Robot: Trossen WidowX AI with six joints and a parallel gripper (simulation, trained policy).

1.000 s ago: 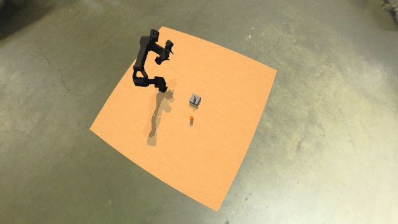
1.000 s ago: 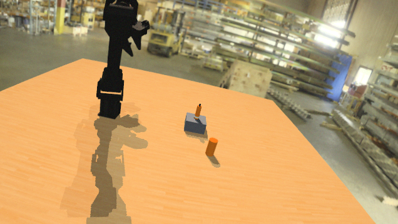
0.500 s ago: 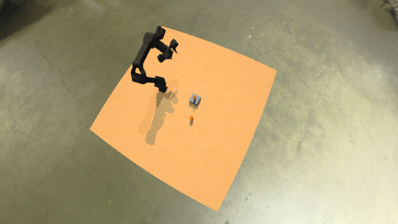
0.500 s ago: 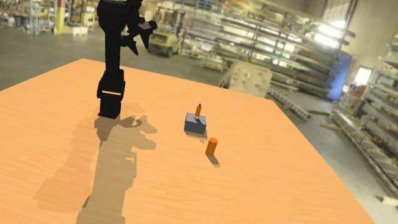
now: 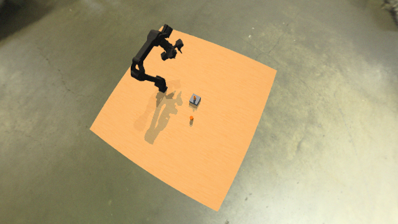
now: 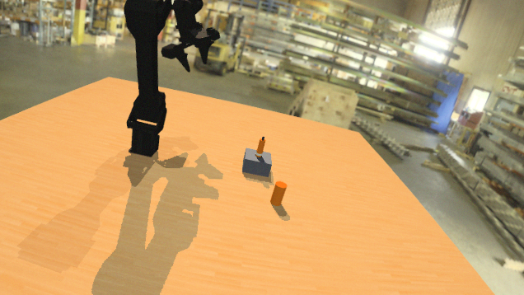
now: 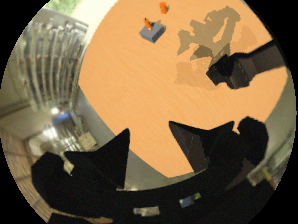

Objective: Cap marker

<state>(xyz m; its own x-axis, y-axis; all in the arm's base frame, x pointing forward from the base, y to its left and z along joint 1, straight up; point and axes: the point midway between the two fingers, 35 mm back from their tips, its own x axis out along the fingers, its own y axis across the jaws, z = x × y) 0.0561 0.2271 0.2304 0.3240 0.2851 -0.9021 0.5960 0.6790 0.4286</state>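
My gripper tip is 290 mm short of the orange cap, 360 mm to the left of it and 170 mm above it. From my gripper tip the other things lie so: orange marker (240 mm ahead, 210 mm to the right, 130 mm below); then grey holder block (240 mm ahead, 210 mm to the right, 180 mm below).
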